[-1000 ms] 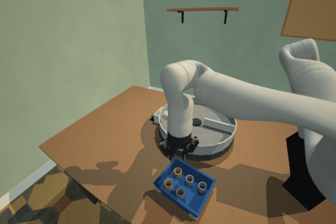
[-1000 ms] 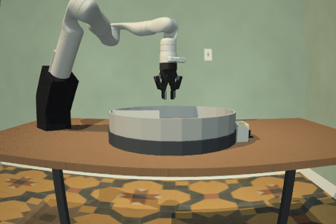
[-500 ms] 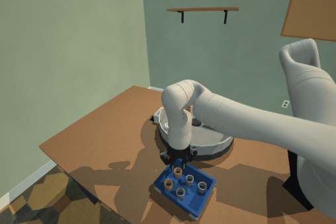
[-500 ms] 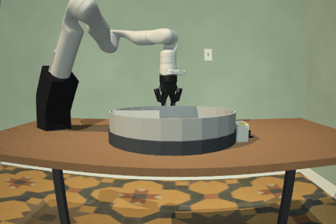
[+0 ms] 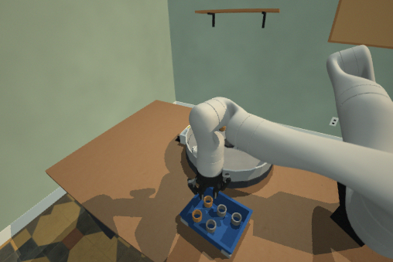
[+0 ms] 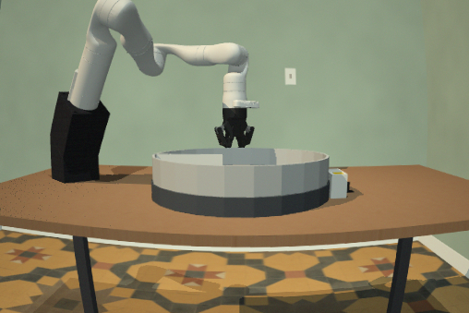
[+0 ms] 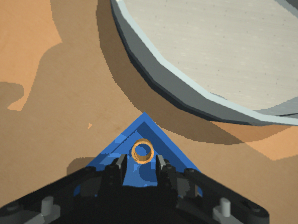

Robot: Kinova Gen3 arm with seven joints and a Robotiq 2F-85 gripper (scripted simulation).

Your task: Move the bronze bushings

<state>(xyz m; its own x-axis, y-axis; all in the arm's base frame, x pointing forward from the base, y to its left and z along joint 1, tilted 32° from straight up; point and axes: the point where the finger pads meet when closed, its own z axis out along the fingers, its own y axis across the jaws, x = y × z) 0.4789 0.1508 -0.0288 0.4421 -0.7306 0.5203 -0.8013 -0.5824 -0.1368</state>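
My gripper is now 40 mm past the blue crate, 40 mm to the right of it and 50 mm above it. Also, from my hand: turntable disc 10 mm behind, 310 mm to the right, 20 mm below.
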